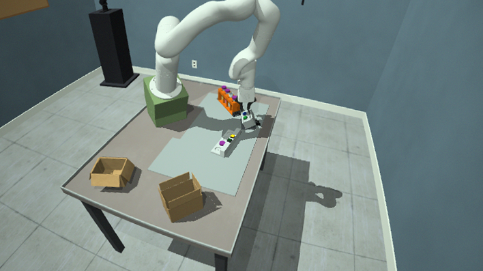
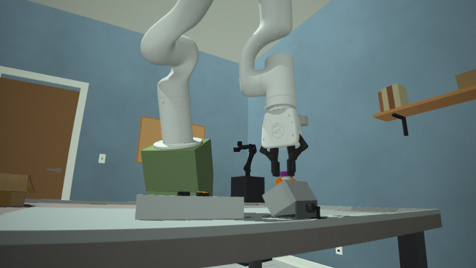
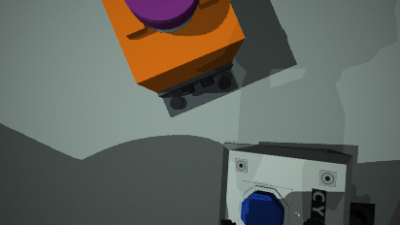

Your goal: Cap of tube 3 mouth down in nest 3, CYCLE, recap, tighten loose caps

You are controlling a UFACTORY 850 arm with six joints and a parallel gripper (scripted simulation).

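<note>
My gripper is now 5 cm above the blue key and 1 cm to the right of it. The rest, counted from my hand: green key (5 cm below, 4 cm to the right, 1 cm ahead); grey key housing (6 cm below, 2 cm to the right, 2 cm ahead).
</note>
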